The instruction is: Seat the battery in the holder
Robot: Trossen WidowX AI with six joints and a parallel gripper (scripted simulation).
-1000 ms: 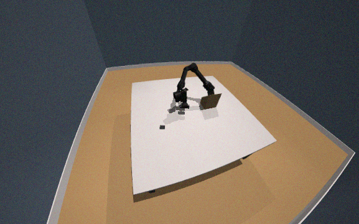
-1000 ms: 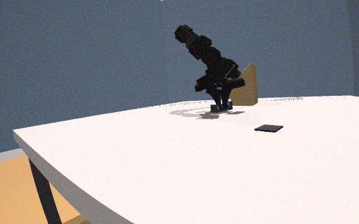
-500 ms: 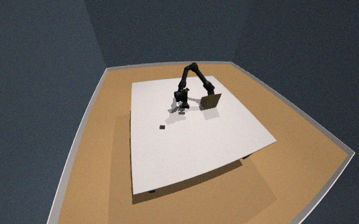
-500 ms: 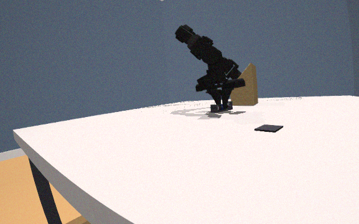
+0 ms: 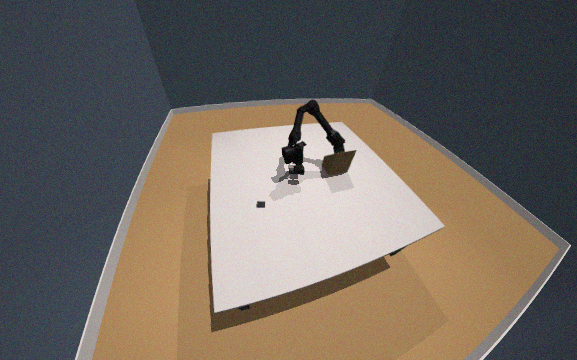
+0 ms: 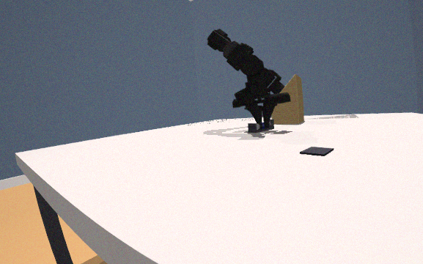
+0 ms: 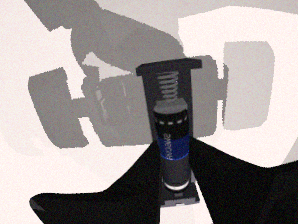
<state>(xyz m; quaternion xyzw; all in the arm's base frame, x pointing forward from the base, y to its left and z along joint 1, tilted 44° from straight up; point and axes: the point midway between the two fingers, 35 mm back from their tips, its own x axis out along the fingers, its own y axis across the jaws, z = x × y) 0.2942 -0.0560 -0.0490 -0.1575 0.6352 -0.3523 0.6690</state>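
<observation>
Right now my gripper tip is 10 mm below the battery. Round my gripper tip: flat black square: 290 mm ahead, 190 mm to the left, 10 mm below.
</observation>
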